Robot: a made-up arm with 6 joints.
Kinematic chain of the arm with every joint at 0, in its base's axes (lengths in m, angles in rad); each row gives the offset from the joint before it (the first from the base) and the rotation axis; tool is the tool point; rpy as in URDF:
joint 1: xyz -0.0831 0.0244 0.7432 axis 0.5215 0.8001 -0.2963
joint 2: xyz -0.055 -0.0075 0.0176 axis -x
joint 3: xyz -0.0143 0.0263 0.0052 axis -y
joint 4: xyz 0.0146 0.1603 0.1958 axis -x
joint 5: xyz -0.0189 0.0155 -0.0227 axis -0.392 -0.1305 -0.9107
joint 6: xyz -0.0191 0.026 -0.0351 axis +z
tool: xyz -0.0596 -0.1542 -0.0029 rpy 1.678 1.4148 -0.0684
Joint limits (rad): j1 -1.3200..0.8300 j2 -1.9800..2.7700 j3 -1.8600..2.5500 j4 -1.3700..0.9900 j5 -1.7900..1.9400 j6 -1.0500..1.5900
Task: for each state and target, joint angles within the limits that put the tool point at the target. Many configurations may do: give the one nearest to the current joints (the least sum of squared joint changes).
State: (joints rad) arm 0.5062 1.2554 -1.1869 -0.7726 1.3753 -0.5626
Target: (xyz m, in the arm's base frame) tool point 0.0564 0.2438 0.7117
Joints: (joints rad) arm 0.7278 0.8265 -1.7259 -0.6692 1.0834 0.0381
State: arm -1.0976 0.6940 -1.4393 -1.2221 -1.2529 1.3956
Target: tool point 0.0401 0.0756 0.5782
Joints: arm -0.8340 0.6574 -1.5364 -0.8020 -0.6703 0.7099
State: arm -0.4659 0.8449 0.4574 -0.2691 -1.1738 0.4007
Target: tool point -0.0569 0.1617 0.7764
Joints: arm 0.0797 0.5655 -0.0757 0.1333 -1.0617 0.4015
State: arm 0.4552 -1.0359 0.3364 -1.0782 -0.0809 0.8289
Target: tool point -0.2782 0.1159 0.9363
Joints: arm -0.0343 -0.9046 0.4851 -1.3022 0.3436 0.1940
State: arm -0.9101 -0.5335 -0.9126 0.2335 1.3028 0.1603
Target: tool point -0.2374 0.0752 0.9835
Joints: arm -0.6937 -0.7035 -1.0074 0.2641 1.2165 0.2847
